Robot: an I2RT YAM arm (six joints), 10 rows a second.
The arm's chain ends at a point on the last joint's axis. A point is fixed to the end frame.
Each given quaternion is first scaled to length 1.
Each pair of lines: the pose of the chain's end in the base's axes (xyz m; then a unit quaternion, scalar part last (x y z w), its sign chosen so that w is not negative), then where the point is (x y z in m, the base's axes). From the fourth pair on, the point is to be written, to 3 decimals.
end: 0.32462 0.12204 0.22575 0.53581 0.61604 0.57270 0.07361
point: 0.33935 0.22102 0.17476
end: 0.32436 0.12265 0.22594 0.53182 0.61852 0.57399 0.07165
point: 0.33826 0.22178 0.17502
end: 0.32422 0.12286 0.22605 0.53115 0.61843 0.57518 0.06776
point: 0.33745 0.22235 0.17565
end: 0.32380 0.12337 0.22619 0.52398 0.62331 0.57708 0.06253
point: 0.335 0.223 0.176
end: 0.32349 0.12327 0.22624 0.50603 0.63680 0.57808 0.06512
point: 0.333 0.222 0.174
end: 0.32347 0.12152 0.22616 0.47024 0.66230 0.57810 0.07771
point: 0.330 0.219 0.170
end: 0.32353 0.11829 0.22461 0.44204 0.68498 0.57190 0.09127
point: 0.328 0.213 0.164
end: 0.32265 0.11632 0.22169 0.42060 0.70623 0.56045 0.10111
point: 0.326 0.207 0.156
